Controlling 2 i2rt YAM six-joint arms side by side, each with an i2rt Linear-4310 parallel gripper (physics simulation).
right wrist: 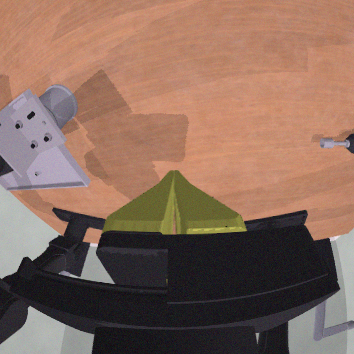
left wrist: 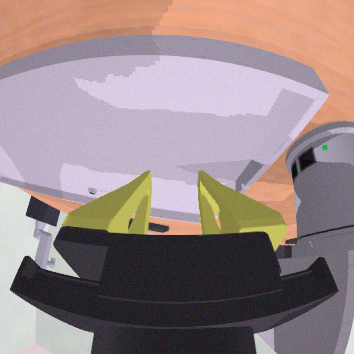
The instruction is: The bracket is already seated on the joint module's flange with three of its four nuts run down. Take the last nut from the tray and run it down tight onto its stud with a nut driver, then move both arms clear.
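Seen in the pictures: left gripper, fingertip midpoint: [left wrist: 174, 177]; right gripper, fingertip midpoint: [right wrist: 173, 177]; left arm's base, origin of the base link: [right wrist: 80, 217]; right arm's base, origin of the base link: [right wrist: 267, 223].
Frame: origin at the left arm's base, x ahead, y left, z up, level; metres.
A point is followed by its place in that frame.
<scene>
A pale tray [left wrist: 165, 137] {x 0.350, y -0.016, z 0.004 m} fills much of the left wrist view. A small round part that looks like the nut [left wrist: 92, 191] {x 0.215, y 0.043, z 0.009 m} [right wrist: 36, 173] {x 0.213, y 0.040, z 0.008 m} lies in it. My left gripper [left wrist: 174, 177] {x 0.314, y -0.032, z 0.010 m} is partly open and empty over the tray's near side. The grey joint module [left wrist: 325, 185] {x 0.392, y -0.085, z 0.030 m} [right wrist: 62, 106] {x 0.394, y -0.141, z 0.028 m} stands beside the tray. The pale bracket plate [right wrist: 20, 150] {x 0.366, y -0.090, z 0.086 m} shows at the left of the right wrist view, with several dark round spots; I cannot tell which carry nuts. My right gripper [right wrist: 173, 177] {x 0.390, y -0.296, z 0.123 m} is shut and empty above the table. A nut driver [right wrist: 328, 143] {x 0.384, y -0.499, z 0.026 m} lies at the right edge, its dark handle cut off.
The wooden table [left wrist: 90, 17] {x 0.406, y 0.025, z 0.000 m} [right wrist: 225, 100] {x 0.397, y -0.344, z 0.000 m} lies under everything. A dark bar [left wrist: 155, 226] {x 0.035, y -0.068, z 0.008 m} shows beyond the left fingers. A black block [left wrist: 42, 210] on a pale jointed rod is at the left of the left wrist view. A black arm part [right wrist: 15, 305] {x 0.215, y -0.060, z 0.286 m} is at the lower left of the right wrist view.
</scene>
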